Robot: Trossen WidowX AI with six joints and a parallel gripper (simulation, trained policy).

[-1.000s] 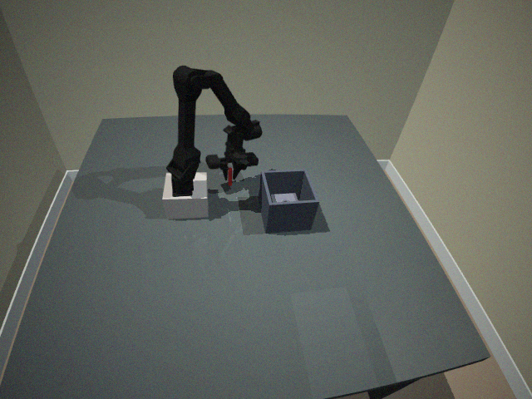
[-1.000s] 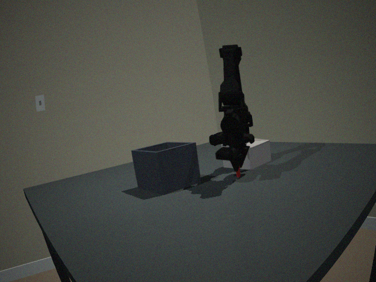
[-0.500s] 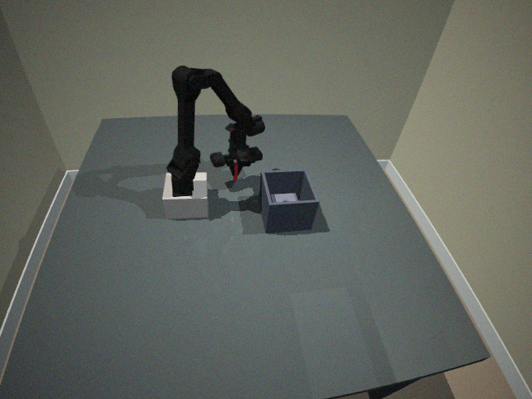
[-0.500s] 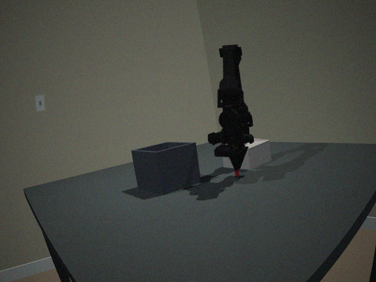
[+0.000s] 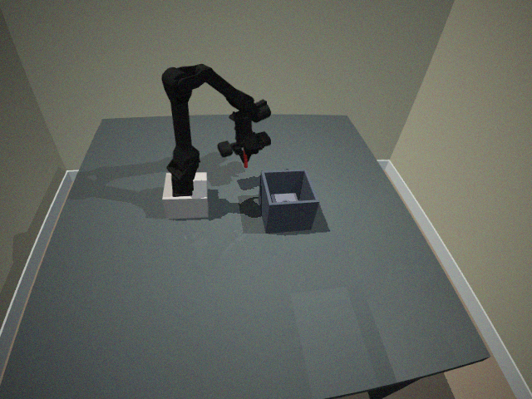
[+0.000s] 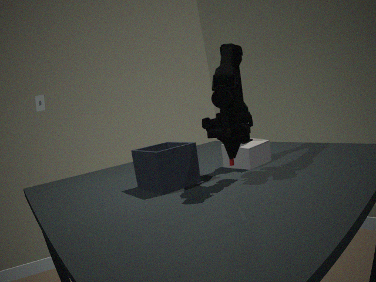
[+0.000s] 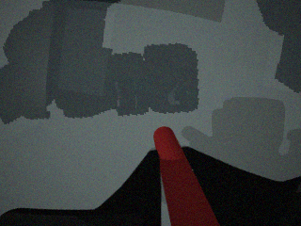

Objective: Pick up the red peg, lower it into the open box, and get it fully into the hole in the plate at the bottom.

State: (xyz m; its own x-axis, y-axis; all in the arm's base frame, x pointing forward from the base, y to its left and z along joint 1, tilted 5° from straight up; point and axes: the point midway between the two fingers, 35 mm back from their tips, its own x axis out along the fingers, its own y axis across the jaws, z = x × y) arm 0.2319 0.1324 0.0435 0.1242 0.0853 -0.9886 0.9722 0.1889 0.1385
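Right now my gripper tip is 11 cm short of the plate, 21 cm to the left of it and 3 cm above it. The rest, counted from my gripper tip: red peg: 2 cm above.
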